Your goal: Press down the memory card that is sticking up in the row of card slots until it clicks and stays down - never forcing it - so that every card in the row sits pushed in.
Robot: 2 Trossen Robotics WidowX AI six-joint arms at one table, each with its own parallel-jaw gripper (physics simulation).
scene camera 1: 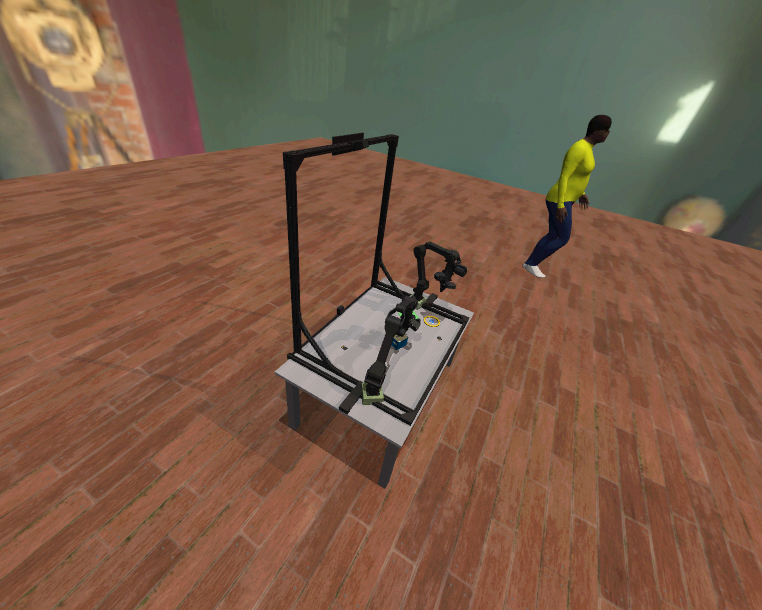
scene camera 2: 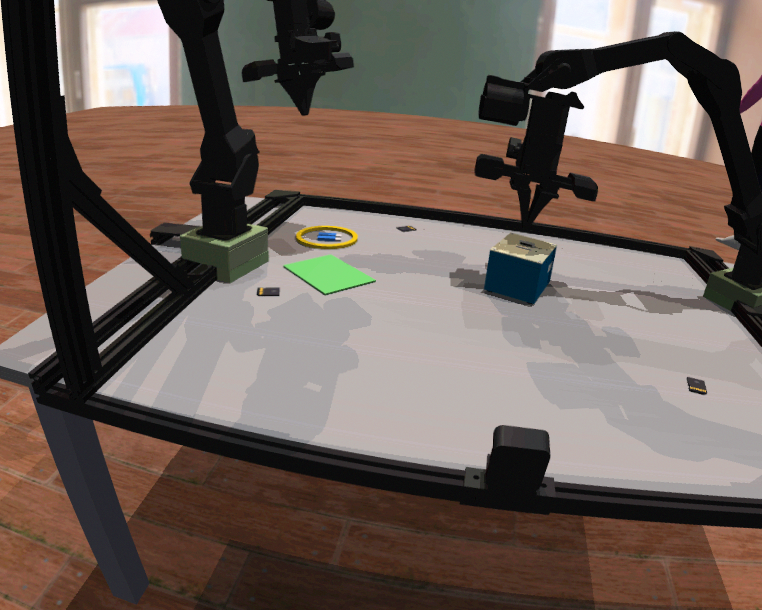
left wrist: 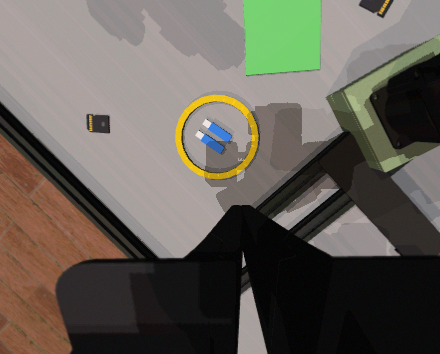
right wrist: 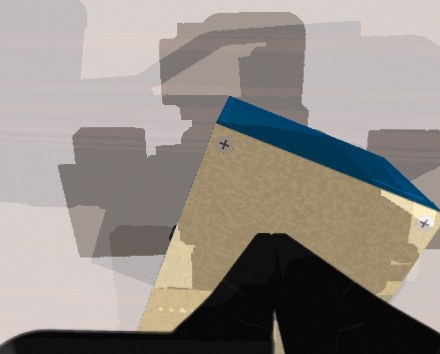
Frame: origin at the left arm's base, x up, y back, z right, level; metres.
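Seen in the pictures: left gripper, fingertip midpoint: (scene camera 1: 440,291) (scene camera 2: 305,115) (left wrist: 240,214); right gripper, fingertip midpoint: (scene camera 2: 524,229) (right wrist: 270,247); left arm's base, origin of the base link: (scene camera 1: 417,297) (scene camera 2: 224,231) (left wrist: 412,107); right arm's base, origin of the base link: (scene camera 1: 372,390) (scene camera 2: 745,280).
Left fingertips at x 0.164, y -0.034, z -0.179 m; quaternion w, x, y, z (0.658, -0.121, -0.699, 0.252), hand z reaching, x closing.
Note:
Offsets run from my left fingertips to a thing's middle. "pt": to the spot under its first point.
The card holder {dz +0.009, dx -0.186, dy -0.395 m} (scene camera 1: 399,344) (scene camera 2: 517,273) (right wrist: 300,200) is a blue box with a cream top, standing on the table. A small dark piece {pt dz +0.001, dx -0.152, dy -0.395 m} (scene camera 2: 526,244) shows on its top in scene camera 2; whether it is a raised card is too small to tell. My right gripper (scene camera 2: 526,222) (right wrist: 269,247) is shut and empty, pointing down above the box top, with a gap between tips and top in scene camera 2. In the right wrist view its fingers hide the lower part of the top, and the card row cannot be seen. My left gripper (scene camera 2: 305,113) (left wrist: 240,214) is shut and empty, high over the table.
Loose memory cards {dz +0.225, dx -0.220, dy -0.083 m} (scene camera 2: 268,291) {dz -0.149, dx -0.220, dy -0.144 m} (scene camera 2: 406,228) {dz +0.180, dx -0.220, dy -0.667 m} (scene camera 2: 696,385) (left wrist: 98,123) lie on the table. A yellow ring {dz -0.016, dx -0.218, dy -0.043 m} (scene camera 2: 326,246) (left wrist: 179,136) surrounds two blue-and-white pieces {pt dz -0.010, dx -0.215, dy -0.049 m} (left wrist: 217,131), beside a green square {pt dz +0.131, dx -0.218, dy -0.129 m} (scene camera 2: 329,274) (left wrist: 283,37). A black block (scene camera 2: 519,454) stands on the frame's near rail in scene camera 2.

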